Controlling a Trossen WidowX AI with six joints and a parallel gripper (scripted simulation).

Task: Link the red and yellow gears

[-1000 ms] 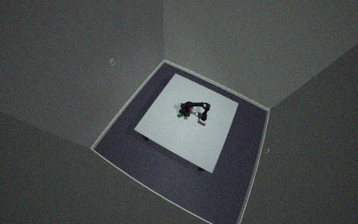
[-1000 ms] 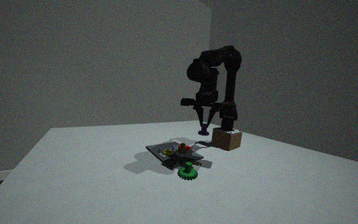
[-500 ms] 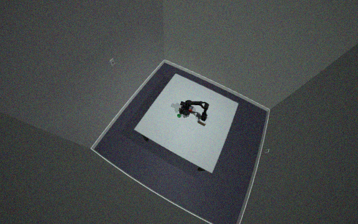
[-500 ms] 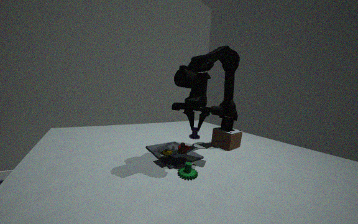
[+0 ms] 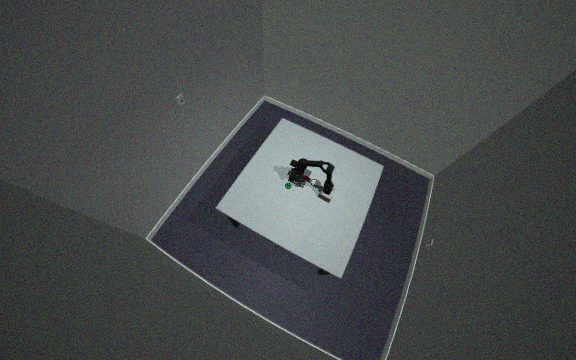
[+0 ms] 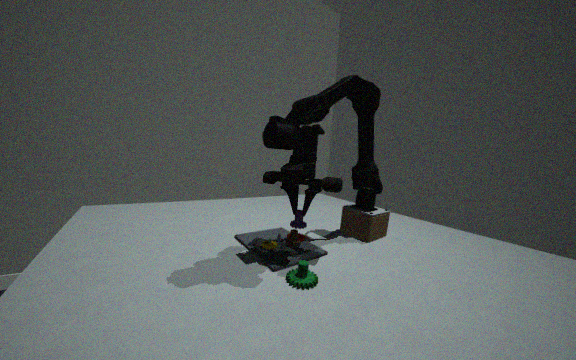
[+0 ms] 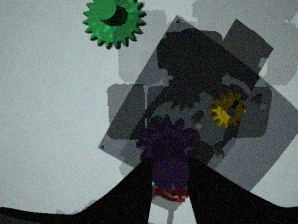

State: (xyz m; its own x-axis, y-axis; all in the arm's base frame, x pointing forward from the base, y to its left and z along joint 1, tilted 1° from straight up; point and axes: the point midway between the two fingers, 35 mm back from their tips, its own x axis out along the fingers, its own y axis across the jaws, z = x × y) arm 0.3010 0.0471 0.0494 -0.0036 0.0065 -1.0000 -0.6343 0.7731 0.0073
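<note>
The yellow gear lies 5 cm ahead of my gripper tip, 5 cm to the right of it and 9 cm below it. The rest, counted from my gripper tip: white arrow: 8 cm ahead, 4 cm to the right, 10 cm below; purple gear: 1 cm below; red gear: 5 cm behind, 7 cm to the right, 9 cm below.
</note>
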